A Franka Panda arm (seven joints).
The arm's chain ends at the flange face. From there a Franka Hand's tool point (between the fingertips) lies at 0.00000 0.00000 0.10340 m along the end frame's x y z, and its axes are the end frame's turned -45 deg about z.
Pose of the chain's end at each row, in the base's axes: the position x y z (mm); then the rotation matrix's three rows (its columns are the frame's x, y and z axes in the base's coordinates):
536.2, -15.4, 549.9; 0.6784, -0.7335, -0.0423; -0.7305, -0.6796, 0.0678; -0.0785, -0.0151, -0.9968
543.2, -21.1, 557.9; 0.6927, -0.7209, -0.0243; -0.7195, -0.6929, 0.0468; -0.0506, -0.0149, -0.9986
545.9, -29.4, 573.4; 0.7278, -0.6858, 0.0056; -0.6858, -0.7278, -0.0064; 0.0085, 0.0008, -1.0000
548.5, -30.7, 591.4; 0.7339, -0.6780, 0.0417; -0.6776, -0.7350, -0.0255; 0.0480, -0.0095, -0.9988
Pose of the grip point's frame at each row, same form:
531.8, -8.4, 446.8; 0.9984, -0.0390, -0.0423; -0.0360, -0.9971, 0.0678; -0.0448, -0.0662, -0.9968
540.7, -16.3, 454.6; 0.9996, -0.0199, -0.0243; -0.0188, -0.9987, 0.0468; -0.0252, -0.0463, -0.9986
546.5, -30.1, 470.0; 0.9996, 0.0297, 0.0056; 0.0297, -0.9996, -0.0064; 0.0054, 0.0066, -1.0000
552.8, -33.3, 488.1; 0.9984, 0.0395, 0.0417; 0.0406, -0.9989, -0.0255; 0.0407, 0.0272, -0.9988

